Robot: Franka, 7 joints.
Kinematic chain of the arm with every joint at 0, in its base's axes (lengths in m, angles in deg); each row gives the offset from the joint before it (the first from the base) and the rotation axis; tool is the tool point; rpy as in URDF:
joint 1: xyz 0 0 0.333 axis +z
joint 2: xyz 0 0 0 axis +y
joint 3: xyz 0 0 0.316 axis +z
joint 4: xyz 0.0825 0 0 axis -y
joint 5: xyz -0.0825 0 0.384 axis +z
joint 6: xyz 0 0 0 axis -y
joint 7: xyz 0.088 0 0 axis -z
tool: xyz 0 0 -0.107 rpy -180 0 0
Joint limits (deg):
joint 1: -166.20..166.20
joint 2: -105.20..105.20
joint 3: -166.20..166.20
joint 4: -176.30..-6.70
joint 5: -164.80..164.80
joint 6: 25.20..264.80
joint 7: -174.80..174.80
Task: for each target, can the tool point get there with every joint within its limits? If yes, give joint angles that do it. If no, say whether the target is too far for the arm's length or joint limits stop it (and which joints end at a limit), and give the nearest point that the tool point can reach.
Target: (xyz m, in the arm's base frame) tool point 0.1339 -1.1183 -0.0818
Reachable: no: too far | nearest point 0.0957 -0.7993 0.0365 | short by 0.342 m
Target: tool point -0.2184 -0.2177 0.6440
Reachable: yes | joints 119.64 47.77 115.82 -124.70 -109.04 245.00 99.89
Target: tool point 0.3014 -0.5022 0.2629
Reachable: yes | joints -22.56 57.50 -36.18 -80.88 135.62 233.39 -136.66
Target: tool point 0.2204 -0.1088 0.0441
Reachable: yes | joints 10.75 41.55 -9.33 -151.96 107.28 184.16 -44.01
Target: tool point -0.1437 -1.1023 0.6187
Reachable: no: too far | nearest point -0.1074 -0.8239 0.5465 | short by 0.290 m
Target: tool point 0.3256 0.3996 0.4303
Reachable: yes | joints 77.15 11.42 -43.08 -127.06 -68.98 228.37 83.13
